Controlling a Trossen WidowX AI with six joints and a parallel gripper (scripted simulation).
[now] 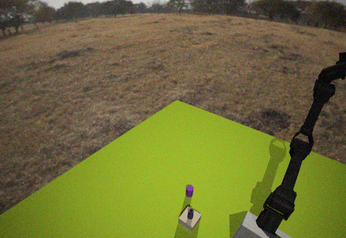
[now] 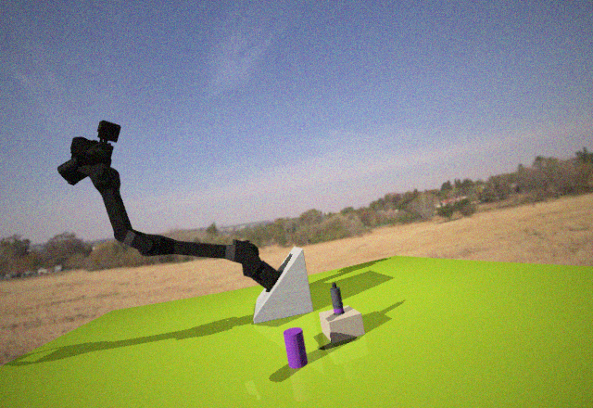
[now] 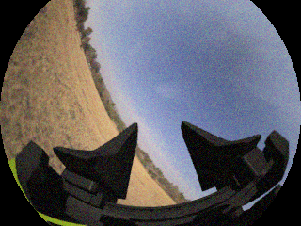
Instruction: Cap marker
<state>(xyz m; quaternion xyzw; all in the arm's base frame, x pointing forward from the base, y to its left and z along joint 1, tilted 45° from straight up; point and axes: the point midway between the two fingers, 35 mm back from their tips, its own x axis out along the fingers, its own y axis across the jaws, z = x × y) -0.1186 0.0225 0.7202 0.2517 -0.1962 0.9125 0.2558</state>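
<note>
Now: the purple marker cap 58 cm below my gripper tip, 54 cm ahead of it and 45 cm to the left of it. The rest, counted from my gripper tip: beige holder block (59 cm below, 55 cm to the left, 49 cm ahead).
</note>
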